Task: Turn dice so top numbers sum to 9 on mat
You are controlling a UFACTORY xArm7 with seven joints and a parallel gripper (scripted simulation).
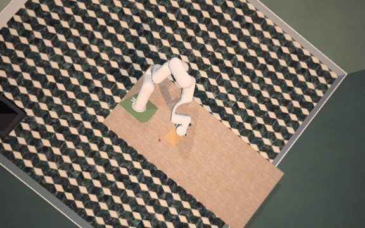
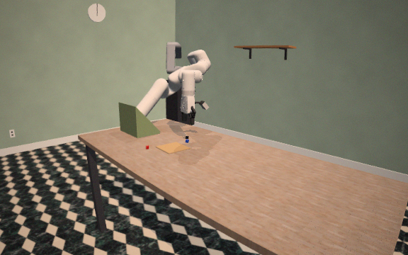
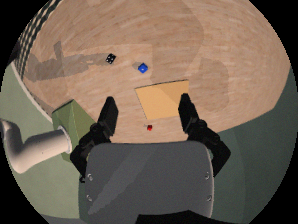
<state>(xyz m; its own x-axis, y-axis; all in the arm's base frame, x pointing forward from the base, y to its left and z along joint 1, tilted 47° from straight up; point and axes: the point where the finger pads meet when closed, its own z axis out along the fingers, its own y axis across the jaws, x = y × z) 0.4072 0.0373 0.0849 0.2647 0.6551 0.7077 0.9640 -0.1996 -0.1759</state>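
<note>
Right now my hand is 120 mm above the blue die and 10 mm past it. The rest, counted from my hand: black die (120 mm below, 70 mm behind, 50 mm to the left); then tan mat (130 mm below, 120 mm to the right, 10 mm ahead); then red die (240 mm to the right, 120 mm below, 70 mm behind).
</note>
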